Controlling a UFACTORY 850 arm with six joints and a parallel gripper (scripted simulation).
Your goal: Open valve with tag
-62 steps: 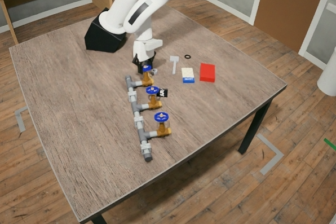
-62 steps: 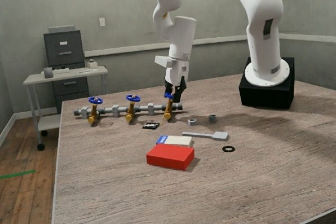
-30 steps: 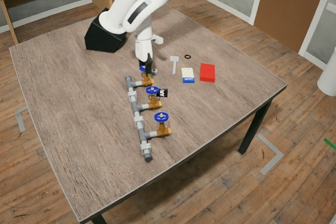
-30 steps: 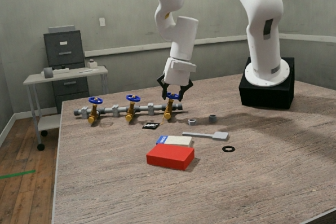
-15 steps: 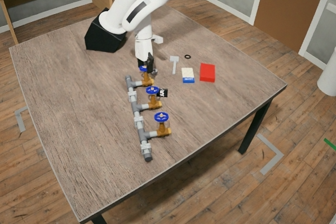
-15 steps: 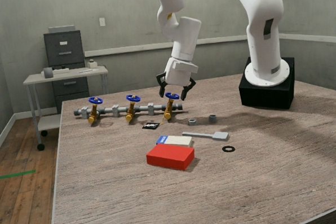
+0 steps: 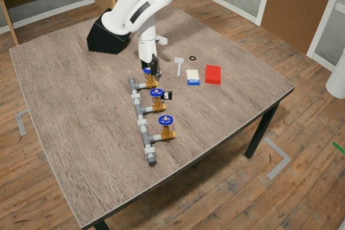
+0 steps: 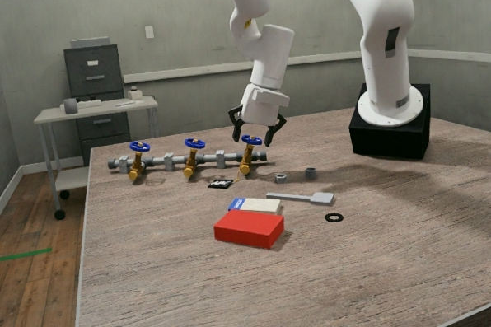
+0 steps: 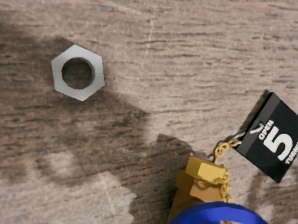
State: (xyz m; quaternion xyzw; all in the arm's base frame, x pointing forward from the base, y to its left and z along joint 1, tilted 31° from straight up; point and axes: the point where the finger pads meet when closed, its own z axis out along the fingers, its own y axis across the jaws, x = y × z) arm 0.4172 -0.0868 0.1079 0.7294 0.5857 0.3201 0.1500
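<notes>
Right now the grey hex nut is 5 cm behind my hand, 9 cm to the left of it and 9 cm below it. Round my hand: grey cap (13 cm behind, 9 cm to the left, 10 cm below); grey t-shaped tool (5 cm behind, 23 cm to the left, 10 cm below); black tag (10 cm ahead, 4 cm to the left, 10 cm below).
</notes>
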